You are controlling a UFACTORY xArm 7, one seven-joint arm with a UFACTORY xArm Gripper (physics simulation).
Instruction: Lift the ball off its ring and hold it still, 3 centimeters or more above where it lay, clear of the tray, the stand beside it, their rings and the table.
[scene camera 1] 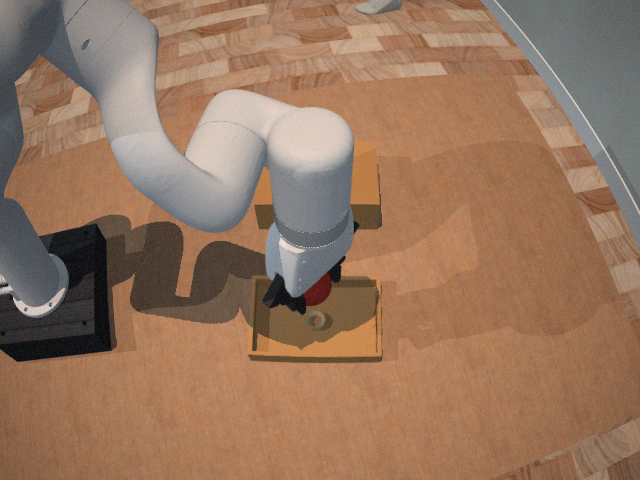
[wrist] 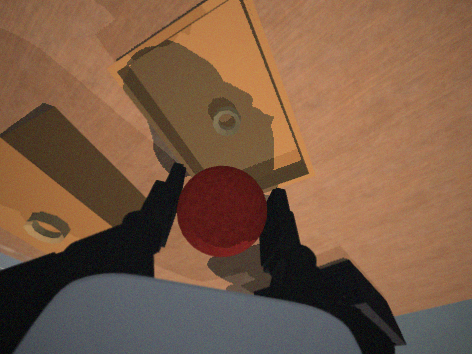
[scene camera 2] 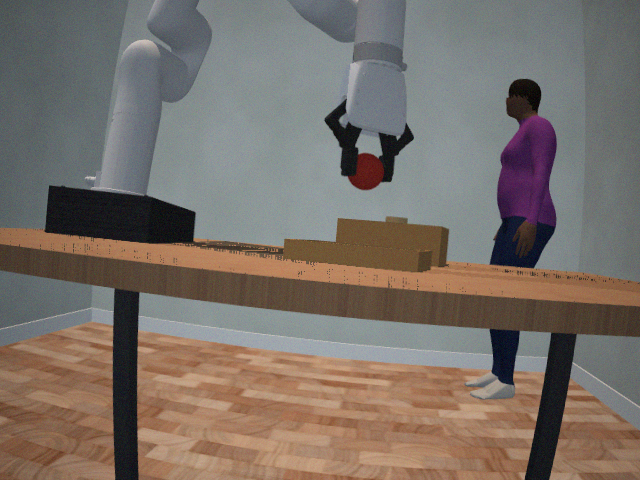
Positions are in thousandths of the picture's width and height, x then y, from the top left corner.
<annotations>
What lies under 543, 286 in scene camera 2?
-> The gripper.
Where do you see a stand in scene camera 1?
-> At 570, 422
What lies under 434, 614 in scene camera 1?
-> The gripper.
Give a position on a stand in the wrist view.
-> At 139, 535
</annotations>
